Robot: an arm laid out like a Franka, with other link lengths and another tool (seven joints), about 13 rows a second.
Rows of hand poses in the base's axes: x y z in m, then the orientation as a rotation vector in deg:
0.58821, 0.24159, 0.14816, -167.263, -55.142, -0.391
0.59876, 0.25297, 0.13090, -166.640, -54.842, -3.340
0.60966, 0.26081, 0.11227, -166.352, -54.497, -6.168
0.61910, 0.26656, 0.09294, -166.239, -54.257, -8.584
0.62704, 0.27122, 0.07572, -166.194, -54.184, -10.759
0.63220, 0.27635, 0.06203, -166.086, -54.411, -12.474
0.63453, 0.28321, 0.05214, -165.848, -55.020, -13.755
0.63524, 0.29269, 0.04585, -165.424, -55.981, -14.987
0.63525, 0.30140, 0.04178, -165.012, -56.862, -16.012
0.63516, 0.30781, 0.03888, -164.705, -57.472, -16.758
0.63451, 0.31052, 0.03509, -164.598, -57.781, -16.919
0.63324, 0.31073, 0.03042, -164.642, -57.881, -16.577
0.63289, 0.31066, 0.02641, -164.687, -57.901, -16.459
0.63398, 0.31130, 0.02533, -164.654, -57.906, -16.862
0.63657, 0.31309, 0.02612, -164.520, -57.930, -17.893
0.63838, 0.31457, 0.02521, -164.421, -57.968, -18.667
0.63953, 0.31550, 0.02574, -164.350, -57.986, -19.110
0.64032, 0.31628, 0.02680, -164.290, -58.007, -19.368
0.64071, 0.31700, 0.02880, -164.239, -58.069, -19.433
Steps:
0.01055, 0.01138, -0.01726, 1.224, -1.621, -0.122
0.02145, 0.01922, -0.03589, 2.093, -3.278, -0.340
0.03089, 0.02497, -0.05522, 2.666, -4.751, -0.519
0.03883, 0.02963, -0.07244, 3.061, -6.116, -0.604
0.04399, 0.03476, -0.08613, 3.338, -7.209, -0.479
0.04632, 0.04162, -0.09602, 3.548, -8.035, -0.080
0.04703, 0.05110, -0.10231, 3.805, -8.825, 0.576
0.04704, 0.05981, -0.10638, 4.036, -9.479, 1.184
0.04695, 0.06622, -0.10928, 4.215, -9.953, 1.610
0.04630, 0.06893, -0.11307, 4.234, -10.065, 1.820
0.04503, 0.06914, -0.11774, 4.123, -9.864, 1.880
0.04468, 0.06907, -0.12175, 4.062, -9.801, 1.886
0.04577, 0.06971, -0.12283, 4.137, -10.054, 1.886
0.04836, 0.07150, -0.12204, 4.367, -10.693, 1.907
0.05017, 0.07298, -0.12295, 4.528, -11.176, 1.934
0.05132, 0.07391, -0.12242, 4.633, -11.450, 1.950
0.05211, 0.07469, -0.12136, 4.707, -11.606, 1.970
0.05250, 0.07541, -0.11936, 4.740, -11.643, 2.018

